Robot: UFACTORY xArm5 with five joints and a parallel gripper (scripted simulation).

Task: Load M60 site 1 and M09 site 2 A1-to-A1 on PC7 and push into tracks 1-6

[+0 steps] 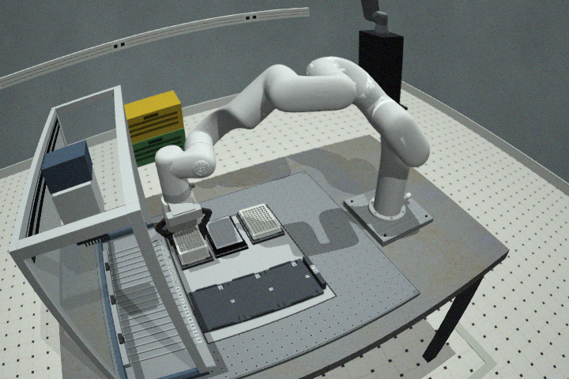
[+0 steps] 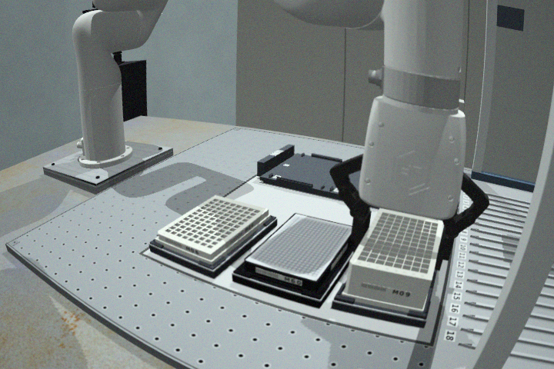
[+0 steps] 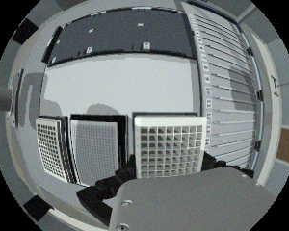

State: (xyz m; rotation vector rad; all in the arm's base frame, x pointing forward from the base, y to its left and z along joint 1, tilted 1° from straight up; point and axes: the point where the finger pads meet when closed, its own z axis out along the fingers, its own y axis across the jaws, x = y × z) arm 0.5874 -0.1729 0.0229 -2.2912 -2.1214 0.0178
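The plate nest S3 is 40 mm below my hand. The rest, counted from my hand: 96-well plate M06: 220 mm behind, 20 mm below, 10 mm to the left; then plate carrier PC7: 240 mm to the left, 80 mm behind, 30 mm below; then plate nest S2: 110 mm behind, 40 mm below.
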